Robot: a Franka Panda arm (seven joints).
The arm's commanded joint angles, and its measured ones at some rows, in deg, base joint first. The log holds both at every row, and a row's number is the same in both.
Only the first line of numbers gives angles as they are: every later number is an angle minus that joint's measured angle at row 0.
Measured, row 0:
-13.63, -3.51, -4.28, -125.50, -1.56, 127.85, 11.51
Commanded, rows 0 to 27:
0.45, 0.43, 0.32, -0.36, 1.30, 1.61, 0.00
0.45, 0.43, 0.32, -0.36, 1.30, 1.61, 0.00
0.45, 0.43, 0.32, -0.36, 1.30, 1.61, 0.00
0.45, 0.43, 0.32, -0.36, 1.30, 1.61, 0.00
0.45, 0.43, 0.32, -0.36, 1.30, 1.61, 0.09
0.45, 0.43, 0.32, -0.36, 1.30, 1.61, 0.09
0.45, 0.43, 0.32, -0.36, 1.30, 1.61, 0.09
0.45, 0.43, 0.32, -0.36, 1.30, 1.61, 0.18
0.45, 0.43, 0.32, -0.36, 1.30, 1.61, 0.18
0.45, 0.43, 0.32, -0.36, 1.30, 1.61, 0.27
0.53, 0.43, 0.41, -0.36, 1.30, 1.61, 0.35
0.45, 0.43, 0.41, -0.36, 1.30, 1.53, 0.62
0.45, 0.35, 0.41, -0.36, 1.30, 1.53, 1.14
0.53, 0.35, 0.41, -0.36, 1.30, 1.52, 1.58
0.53, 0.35, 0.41, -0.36, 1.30, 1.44, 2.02
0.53, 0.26, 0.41, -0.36, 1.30, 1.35, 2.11
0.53, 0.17, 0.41, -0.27, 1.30, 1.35, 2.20
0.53, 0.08, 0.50, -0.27, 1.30, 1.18, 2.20
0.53, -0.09, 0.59, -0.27, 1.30, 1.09, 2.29
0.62, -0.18, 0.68, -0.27, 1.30, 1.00, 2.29
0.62, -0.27, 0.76, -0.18, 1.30, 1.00, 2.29
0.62, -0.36, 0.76, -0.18, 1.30, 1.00, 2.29
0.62, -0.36, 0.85, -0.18, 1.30, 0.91, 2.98
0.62, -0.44, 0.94, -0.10, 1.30, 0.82, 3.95
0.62, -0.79, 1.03, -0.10, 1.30, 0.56, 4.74
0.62, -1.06, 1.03, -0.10, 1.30, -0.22, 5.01
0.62, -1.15, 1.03, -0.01, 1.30, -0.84, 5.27
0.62, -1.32, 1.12, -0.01, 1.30, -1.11, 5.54
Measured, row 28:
0.46, -0.20, 0.33, 0.18, 0.04, -0.07, 4.03
